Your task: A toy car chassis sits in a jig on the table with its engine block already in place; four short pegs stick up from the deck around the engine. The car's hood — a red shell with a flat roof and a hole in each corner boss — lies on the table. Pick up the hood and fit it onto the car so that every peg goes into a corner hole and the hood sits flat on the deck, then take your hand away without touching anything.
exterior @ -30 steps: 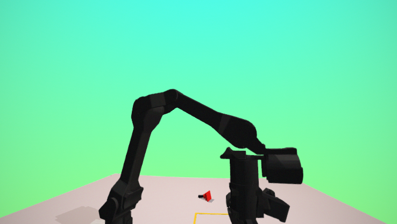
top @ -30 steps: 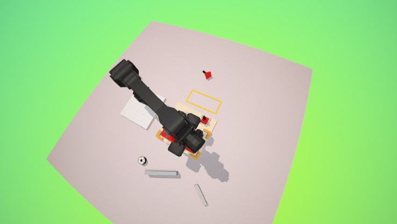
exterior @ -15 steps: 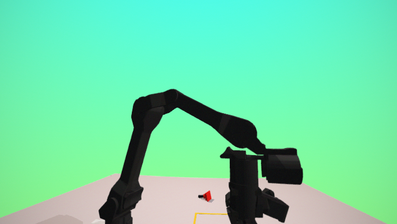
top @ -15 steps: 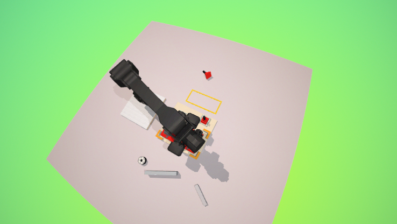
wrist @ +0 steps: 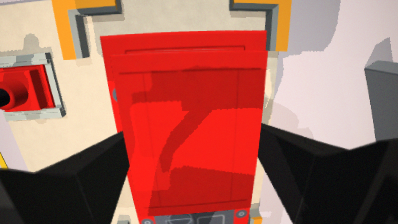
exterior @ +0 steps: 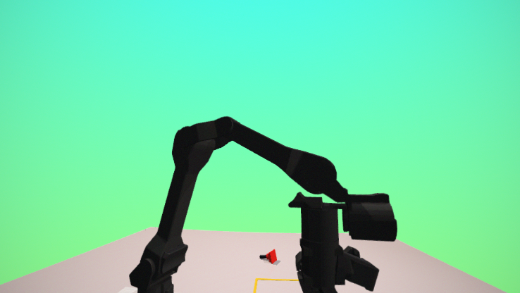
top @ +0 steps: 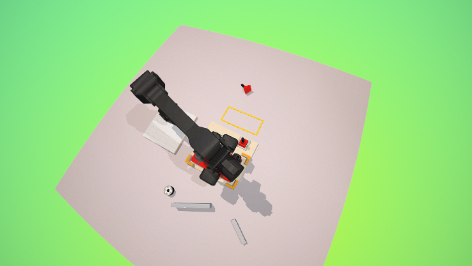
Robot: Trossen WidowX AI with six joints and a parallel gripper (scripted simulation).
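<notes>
Now: gripper tip 30 mm short of the grey holder, 120 mm to the right of it and 10 mm above it. From my gripper tip the other things lie so: red hood 10 mm above; grey twin bar 50 mm behind, 210 mm to the right, 30 mm below.
</notes>
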